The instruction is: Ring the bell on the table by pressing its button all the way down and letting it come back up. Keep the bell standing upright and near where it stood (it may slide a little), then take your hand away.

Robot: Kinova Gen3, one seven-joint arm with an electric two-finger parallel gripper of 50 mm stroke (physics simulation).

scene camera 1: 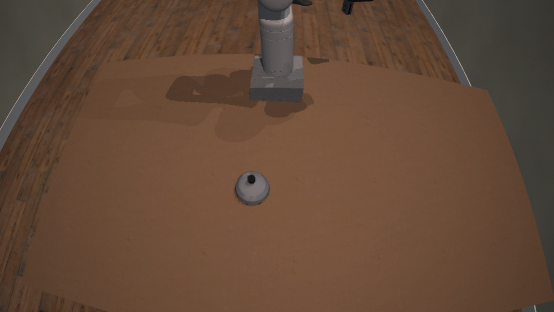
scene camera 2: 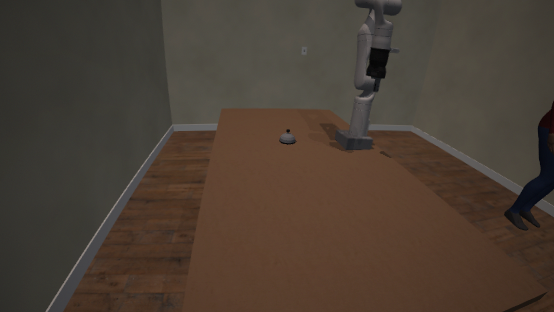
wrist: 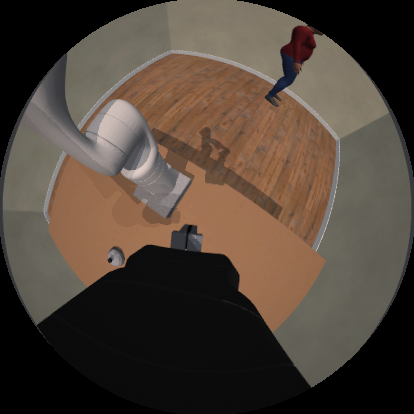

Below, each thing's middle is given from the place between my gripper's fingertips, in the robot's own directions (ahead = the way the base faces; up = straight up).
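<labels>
Silver dome bell [scene camera 1: 255, 193]: my hand is far above it, well short of it and a good way to the left of it.
</labels>
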